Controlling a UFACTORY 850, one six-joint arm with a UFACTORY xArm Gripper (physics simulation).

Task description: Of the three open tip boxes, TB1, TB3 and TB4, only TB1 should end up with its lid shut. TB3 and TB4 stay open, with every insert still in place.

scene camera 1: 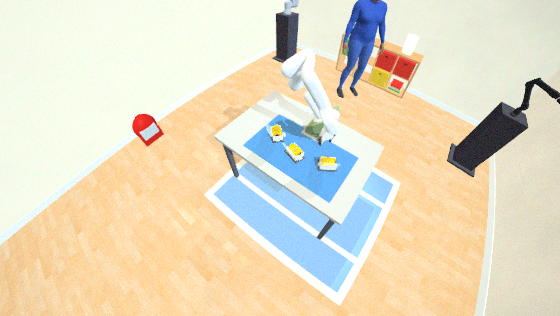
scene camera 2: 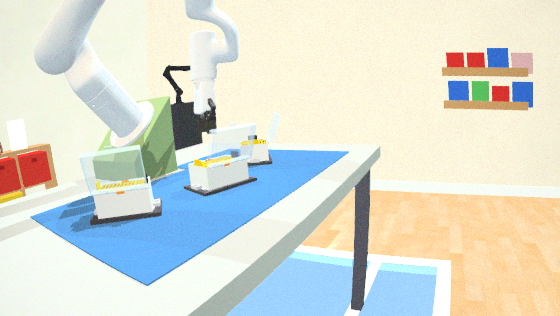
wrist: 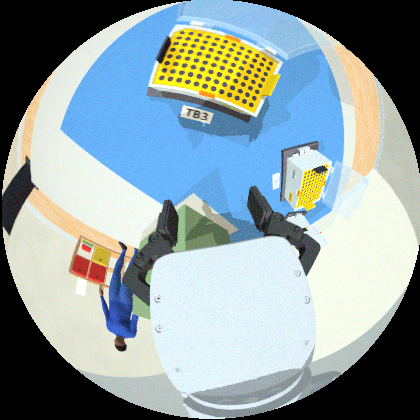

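Note:
The box labelled TB3 (wrist: 215, 70) (scene camera 1: 328, 163) (scene camera 2: 258, 153) is at the top of the wrist view, its yellow insert seated and clear lid open. The middle box (scene camera 1: 295, 151) (scene camera 2: 220, 176) (wrist: 313, 185) and the box farthest from TB3 (scene camera 1: 276, 133) (scene camera 2: 124, 206) also have open lids and yellow inserts. I cannot read their labels to tell which is TB1 and which TB4. In the wrist view the farthest box is mostly hidden behind a finger. My gripper (scene camera 1: 326, 141) (scene camera 2: 207, 123) (wrist: 211, 201) is open and empty, above the table on the arm-base side of TB3, apart from it.
The boxes stand on a blue mat (scene camera 1: 320, 187) (scene camera 2: 180, 240) (wrist: 110, 110) on the pale table (scene camera 1: 367, 150) (scene camera 2: 300, 217). The green arm base (scene camera 2: 162, 135) (wrist: 192, 225) stands at the table's edge. A person in blue (scene camera 1: 366, 25) stands beyond the table.

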